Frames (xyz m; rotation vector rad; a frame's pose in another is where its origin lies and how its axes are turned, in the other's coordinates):
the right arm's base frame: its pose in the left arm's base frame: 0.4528 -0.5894 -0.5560 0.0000 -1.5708 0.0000
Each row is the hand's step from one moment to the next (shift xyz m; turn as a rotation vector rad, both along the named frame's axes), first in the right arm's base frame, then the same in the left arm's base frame.
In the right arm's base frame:
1: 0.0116 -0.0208 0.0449 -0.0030 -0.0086 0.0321
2: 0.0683 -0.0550 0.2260 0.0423 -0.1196 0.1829
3: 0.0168 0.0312 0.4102 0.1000 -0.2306 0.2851
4: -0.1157 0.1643 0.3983 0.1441 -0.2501 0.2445
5: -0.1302 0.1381 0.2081 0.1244 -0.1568 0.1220
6: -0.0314 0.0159 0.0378 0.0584 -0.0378 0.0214
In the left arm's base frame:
1: -0.0449 -0.0208 0.0116 -0.0321 -0.0086 -0.0030
2: -0.2260 -0.0550 0.0683 -0.1829 -0.1196 0.0423
3: -0.4102 0.0312 0.0168 -0.2851 -0.2306 0.1000
4: -0.3983 0.1643 -0.1157 -0.2445 -0.2501 0.1441
5: -0.2081 0.1381 -0.1302 -0.1220 -0.1568 0.1244
6: -0.0378 0.0159 -0.0314 -0.0214 -0.0378 0.0584

